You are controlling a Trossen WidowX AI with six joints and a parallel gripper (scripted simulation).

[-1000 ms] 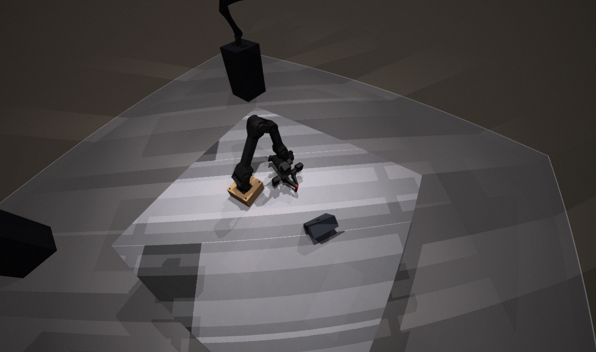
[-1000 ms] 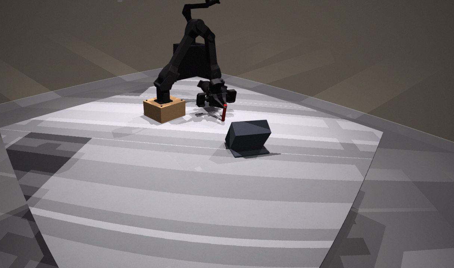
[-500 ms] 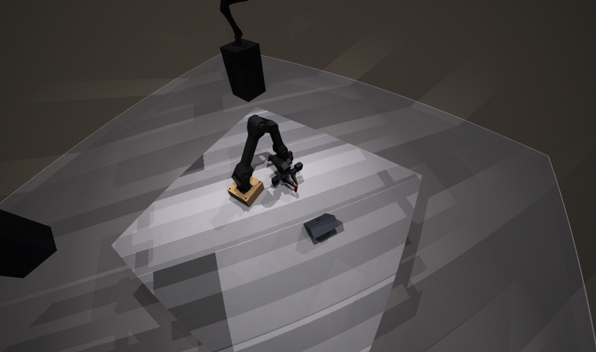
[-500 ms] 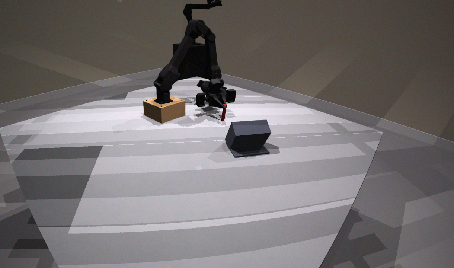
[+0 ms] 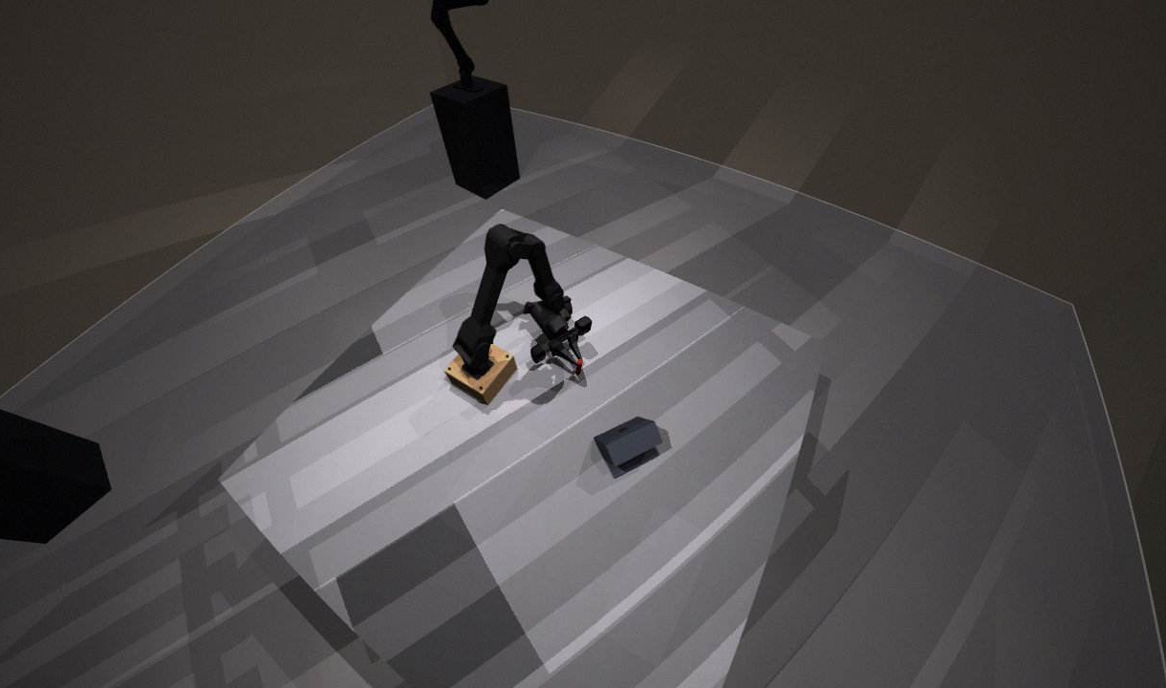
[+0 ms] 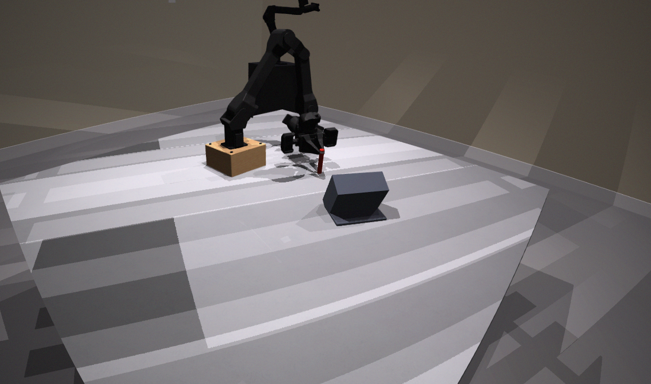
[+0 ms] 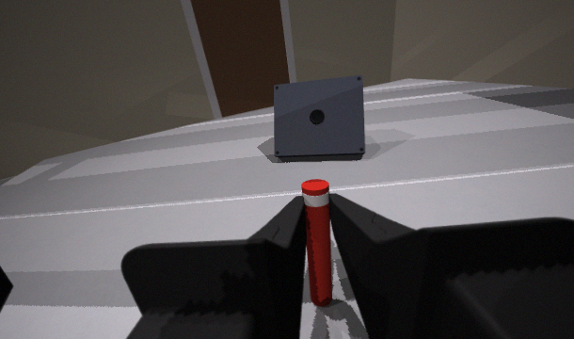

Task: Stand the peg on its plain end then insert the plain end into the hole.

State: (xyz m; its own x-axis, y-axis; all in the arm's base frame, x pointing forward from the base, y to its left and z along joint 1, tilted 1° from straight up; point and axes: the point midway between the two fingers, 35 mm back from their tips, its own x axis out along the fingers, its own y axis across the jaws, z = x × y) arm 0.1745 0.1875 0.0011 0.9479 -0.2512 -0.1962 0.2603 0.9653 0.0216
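The red peg is 1 cm below my gripper tip. From my gripper tip the other things lie so: dark grey sloped panel (22 cm ahead, 9 cm to the right, 3 cm below).
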